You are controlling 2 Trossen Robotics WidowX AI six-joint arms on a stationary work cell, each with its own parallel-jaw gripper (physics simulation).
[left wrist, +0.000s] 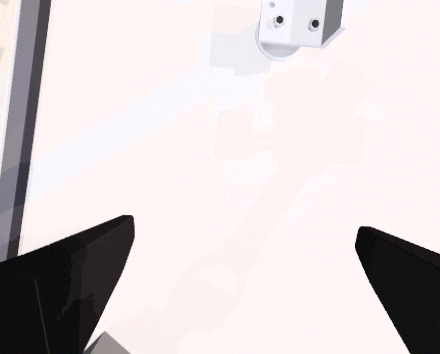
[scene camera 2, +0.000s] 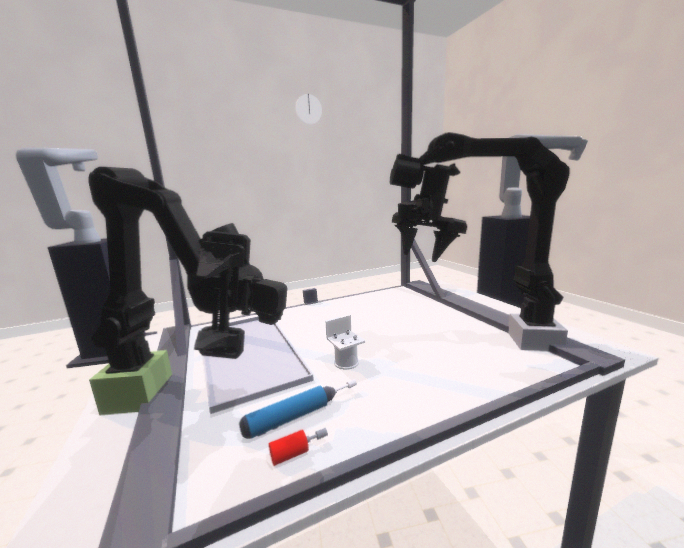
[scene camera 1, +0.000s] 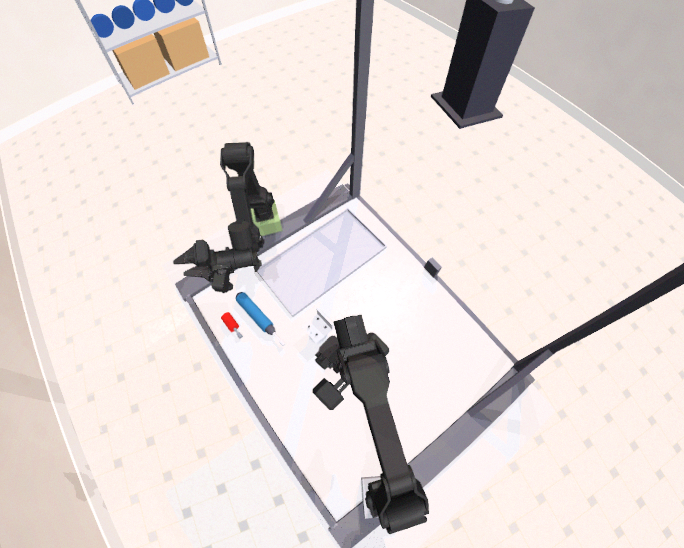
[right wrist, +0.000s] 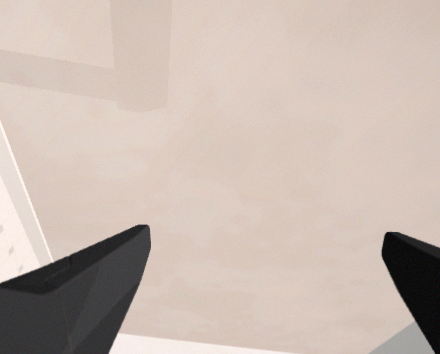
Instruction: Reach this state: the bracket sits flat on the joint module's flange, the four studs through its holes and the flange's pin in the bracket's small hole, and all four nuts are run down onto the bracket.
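Frame: origin at the left arm's base, x ahead, y left, z up, level; millimetres.
Seen in the pictures: left gripper, fingertip midpoint: (left wrist: 245, 231) (scene camera 2: 419, 258); right gripper, fingertip midpoint: (scene camera 2: 199, 314) (scene camera 1: 178, 268) (right wrist: 264, 239); left arm's base, link origin: (scene camera 2: 536, 321); right arm's base, link origin: (scene camera 2: 130, 363) (scene camera 1: 263, 213).
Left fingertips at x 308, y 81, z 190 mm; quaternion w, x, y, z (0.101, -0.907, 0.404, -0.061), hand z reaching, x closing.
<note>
Pixels of each thing's top centre, then the offset from my left fingertips to it. "pt": a spot on its surface instead.
- upright joint module, top centre: (left wrist: 299, 2) (scene camera 2: 345, 335) 73 mm left, 176 mm ahead, 176 mm down
- blue driver, surface spot: (scene camera 2: 288, 408) (scene camera 1: 249, 312) pt 293 mm left, 248 mm ahead, 215 mm down
- short red driver, top centre: (scene camera 2: 299, 434) (scene camera 1: 231, 324) 349 mm left, 209 mm ahead, 216 mm down
- shallow grey tray, top centre: (scene camera 2: 247, 347) (scene camera 1: 322, 257) 51 mm left, 452 mm ahead, 234 mm down
- small dark block, top centre: (scene camera 1: 434, 263) (scene camera 2: 309, 289) 330 mm right, 382 mm ahead, 193 mm down
The bracket (scene camera 1: 318, 329) (scene camera 2: 338, 327) (left wrist: 305, 35), a white L-shaped plate, lies level on top of the upright joint module (scene camera 2: 345, 357) (left wrist: 279, 53), its upright wall standing. Small nuts sit at the studs on its flat plate; two show in the left wrist view, with a small round hole near one. How far down the nuts sit is too small to tell. The blue driver (scene camera 1: 254, 312) (scene camera 2: 288, 408) and the short red driver (scene camera 1: 230, 321) (scene camera 2: 288, 446) lie on the table. My left gripper (scene camera 2: 420, 256) (left wrist: 245, 231) is open, empty and raised right of the bracket in scene camera 2. My right gripper (scene camera 1: 180, 268) (right wrist: 264, 239) is open and empty.
A shallow grey tray (scene camera 1: 319, 268) (scene camera 2: 251, 359) lies left of the module in scene camera 2. A small dark block (scene camera 1: 432, 267) (scene camera 2: 310, 295) is at the far edge. Dark frame rails and posts border the table. The right arm stands on a green base (scene camera 1: 268, 223) (scene camera 2: 119, 393).
</note>
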